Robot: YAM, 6 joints.
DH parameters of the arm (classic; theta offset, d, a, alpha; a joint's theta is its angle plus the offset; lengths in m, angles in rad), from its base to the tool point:
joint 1: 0 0.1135 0.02 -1.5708
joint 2: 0 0 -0.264 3.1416
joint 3: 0.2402 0 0.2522 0
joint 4: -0.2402 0 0.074 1.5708
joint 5: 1.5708 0 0 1.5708
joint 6: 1.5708 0.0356 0 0
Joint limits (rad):
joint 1: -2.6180..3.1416
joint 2: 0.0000..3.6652
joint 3: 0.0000..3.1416
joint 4: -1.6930..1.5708
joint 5: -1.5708..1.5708
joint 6: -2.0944..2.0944
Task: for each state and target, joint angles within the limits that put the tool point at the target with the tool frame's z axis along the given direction. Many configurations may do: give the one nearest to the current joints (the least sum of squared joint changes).
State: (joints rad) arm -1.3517 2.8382 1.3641 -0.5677 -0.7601 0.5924
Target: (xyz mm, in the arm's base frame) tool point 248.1 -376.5 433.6 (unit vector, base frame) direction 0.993 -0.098 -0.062
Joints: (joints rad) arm -1.0525 1.9531 2.0578 -0.2117 -0.9514 0.5924
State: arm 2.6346 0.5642 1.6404 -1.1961 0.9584 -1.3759
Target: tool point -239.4 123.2 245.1 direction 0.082 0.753 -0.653
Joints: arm 2.7630 1.4546 1.0684 -0.8844 0.8182 -1.3759
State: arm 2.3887 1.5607 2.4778 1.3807 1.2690 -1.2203
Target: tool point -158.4 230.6 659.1 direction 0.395 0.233 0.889
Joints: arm 2.2306 2.0319 2.7319 0.9360 0.4721 -1.2203
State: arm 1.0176 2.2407 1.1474 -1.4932 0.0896 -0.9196
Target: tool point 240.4 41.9 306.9 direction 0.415 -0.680 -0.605
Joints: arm 0.2850 1.3434 1.2134 -1.1110 0.8773 -0.9196
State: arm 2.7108 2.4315 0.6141 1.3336 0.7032 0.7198
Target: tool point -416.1 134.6 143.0 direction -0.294 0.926 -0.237
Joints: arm 2.8961 2.1055 1.1880 0.4826 0.9733 0.7198
